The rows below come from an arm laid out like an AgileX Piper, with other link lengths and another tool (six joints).
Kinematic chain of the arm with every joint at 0, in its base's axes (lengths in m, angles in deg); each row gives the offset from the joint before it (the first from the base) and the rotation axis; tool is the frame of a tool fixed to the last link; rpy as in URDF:
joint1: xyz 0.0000 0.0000 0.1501 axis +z
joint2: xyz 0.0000 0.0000 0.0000 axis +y
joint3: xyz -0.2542 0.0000 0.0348 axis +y
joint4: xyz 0.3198 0.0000 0.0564 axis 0.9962 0 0.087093
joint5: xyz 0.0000 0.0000 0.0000 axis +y
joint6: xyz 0.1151 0.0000 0.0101 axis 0.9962 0 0.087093
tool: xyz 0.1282 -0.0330 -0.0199 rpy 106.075 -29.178 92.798
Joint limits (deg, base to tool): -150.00..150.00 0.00..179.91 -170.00..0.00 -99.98..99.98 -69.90..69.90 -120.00..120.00
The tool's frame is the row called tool.
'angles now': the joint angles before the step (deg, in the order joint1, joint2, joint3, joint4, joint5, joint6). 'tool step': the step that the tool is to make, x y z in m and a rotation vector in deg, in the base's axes. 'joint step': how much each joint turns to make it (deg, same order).
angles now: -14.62 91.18 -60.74 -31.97 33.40 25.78
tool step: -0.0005 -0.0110 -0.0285 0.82 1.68 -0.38
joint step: -1.85 4.15 -0.13 -0.26 -2.63 -0.14
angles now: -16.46 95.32 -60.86 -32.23 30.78 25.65
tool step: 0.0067 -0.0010 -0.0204 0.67 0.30 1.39
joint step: -0.55 3.10 -0.13 0.06 -3.14 -0.67
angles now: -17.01 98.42 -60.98 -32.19 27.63 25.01
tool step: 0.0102 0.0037 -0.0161 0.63 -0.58 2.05
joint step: 0.01 2.52 -0.07 0.14 -3.51 -0.69
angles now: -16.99 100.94 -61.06 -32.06 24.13 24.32
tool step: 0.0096 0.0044 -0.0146 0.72 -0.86 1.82
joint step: 0.04 2.28 -0.04 0.15 -3.48 -0.47
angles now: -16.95 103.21 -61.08 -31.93 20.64 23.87
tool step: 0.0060 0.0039 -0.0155 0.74 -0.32 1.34
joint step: 0.00 2.29 -0.03 0.00 -2.82 -0.21
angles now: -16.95 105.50 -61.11 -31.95 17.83 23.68
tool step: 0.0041 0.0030 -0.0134 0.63 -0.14 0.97
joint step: -0.02 2.01 -0.11 -0.10 -2.19 -0.06
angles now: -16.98 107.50 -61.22 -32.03 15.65 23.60
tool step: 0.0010 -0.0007 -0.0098 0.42 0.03 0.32
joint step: -0.37 1.47 -0.12 -0.09 -1.43 -0.09
